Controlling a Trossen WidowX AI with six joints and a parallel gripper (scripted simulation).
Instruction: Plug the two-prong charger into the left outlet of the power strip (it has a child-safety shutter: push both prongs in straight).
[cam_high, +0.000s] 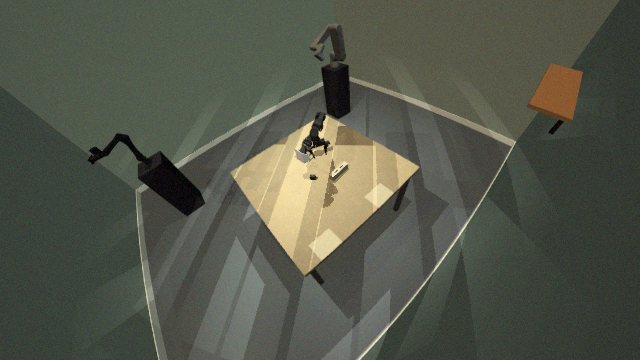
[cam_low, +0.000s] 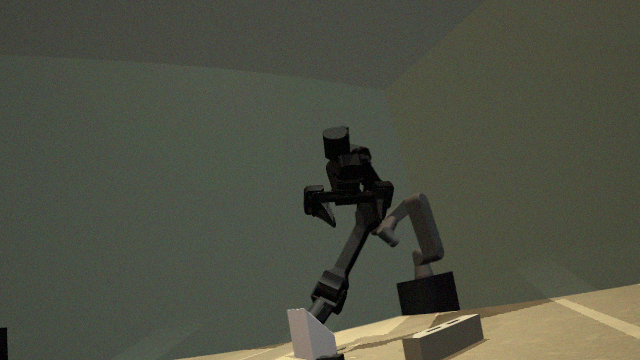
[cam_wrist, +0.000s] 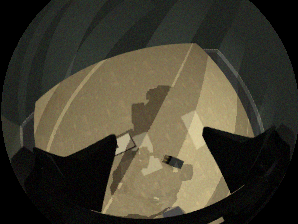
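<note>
Right now my gripper tip is 270 mm above the charger, 80 mm past it and 50 mm to the left of it.
</note>
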